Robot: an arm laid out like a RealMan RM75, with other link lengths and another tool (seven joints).
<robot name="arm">
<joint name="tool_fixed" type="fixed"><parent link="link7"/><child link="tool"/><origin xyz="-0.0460 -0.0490 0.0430" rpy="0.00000 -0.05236 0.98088"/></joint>
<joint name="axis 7" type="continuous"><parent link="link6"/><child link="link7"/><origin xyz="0.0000 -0.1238 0.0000" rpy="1.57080 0.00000 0.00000"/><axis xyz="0 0 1"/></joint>
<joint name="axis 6" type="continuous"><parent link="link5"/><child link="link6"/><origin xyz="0.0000 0.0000 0.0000" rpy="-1.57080 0.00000 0.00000"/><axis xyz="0 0 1"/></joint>
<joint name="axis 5" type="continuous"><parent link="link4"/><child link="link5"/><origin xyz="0.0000 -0.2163 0.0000" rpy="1.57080 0.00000 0.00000"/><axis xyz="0 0 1"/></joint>
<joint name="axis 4" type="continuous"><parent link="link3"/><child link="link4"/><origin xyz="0.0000 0.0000 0.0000" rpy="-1.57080 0.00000 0.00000"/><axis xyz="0 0 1"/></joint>
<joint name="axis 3" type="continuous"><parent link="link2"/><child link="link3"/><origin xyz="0.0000 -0.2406 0.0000" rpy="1.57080 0.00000 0.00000"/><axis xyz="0 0 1"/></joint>
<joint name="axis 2" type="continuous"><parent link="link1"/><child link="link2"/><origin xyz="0.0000 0.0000 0.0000" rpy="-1.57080 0.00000 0.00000"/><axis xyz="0 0 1"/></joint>
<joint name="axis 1" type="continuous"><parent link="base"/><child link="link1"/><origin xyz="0.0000 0.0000 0.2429" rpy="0.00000 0.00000 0.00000"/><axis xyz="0 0 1"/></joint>
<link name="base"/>
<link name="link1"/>
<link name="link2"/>
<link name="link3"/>
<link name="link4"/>
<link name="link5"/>
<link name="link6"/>
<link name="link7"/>
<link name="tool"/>
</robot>
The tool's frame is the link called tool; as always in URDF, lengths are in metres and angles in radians. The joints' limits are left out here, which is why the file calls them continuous.
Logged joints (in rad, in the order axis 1, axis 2, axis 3, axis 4, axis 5, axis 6, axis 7), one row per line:
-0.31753 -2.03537 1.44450 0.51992 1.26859 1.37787 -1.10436
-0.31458 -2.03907 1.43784 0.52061 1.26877 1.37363 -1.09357
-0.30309 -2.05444 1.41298 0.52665 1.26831 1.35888 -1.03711
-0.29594 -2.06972 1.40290 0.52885 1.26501 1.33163 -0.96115
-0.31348 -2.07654 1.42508 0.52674 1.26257 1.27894 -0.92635
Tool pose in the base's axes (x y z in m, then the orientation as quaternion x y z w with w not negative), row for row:
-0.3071 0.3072 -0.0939 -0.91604 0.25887 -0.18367 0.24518
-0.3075 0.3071 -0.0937 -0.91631 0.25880 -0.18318 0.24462
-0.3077 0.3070 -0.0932 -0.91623 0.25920 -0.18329 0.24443
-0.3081 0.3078 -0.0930 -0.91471 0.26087 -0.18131 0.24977
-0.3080 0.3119 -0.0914 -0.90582 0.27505 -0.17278 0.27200
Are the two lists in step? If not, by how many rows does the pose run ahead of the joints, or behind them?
The pose runs 2 rows behind the joints: the pose in row i belongs to the joints in row i - 2.
